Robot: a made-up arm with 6 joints. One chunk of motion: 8 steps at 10 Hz.
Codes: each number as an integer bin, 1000 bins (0 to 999) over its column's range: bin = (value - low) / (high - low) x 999, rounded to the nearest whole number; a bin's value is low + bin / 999 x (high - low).
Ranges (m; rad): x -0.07..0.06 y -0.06..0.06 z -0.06..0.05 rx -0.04..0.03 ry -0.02..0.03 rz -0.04..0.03
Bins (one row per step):
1: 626 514 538 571 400 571
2: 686 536 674 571 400 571
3: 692 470 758 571 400 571
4: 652 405 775 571 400 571
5: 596 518 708 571 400 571
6: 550 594 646 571 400 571
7: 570 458 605 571 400 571
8: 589 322 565 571 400 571
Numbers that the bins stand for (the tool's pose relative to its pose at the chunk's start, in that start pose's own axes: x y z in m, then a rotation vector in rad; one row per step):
1: 0.0115 0.0017 -0.0008 0.0000 0.0000 0.0000
2: 0.0193 0.0044 0.0142 0.0000 0.0000 0.0000
3: 0.0201 -0.0035 0.0235 0.0000 0.0000 0.0000
4: 0.0148 -0.0114 0.0253 0.0000 0.0000 0.0000
5: 0.0076 0.0022 0.0180 0.0000 0.0000 0.0000
6: 0.0016 0.0114 0.0111 0.0000 0.0000 0.0000
7: 0.0042 -0.0050 0.0066 0.0000 0.0000 0.0000
8: 0.0066 -0.0213 0.0022 0.0000 0.0000 0.0000

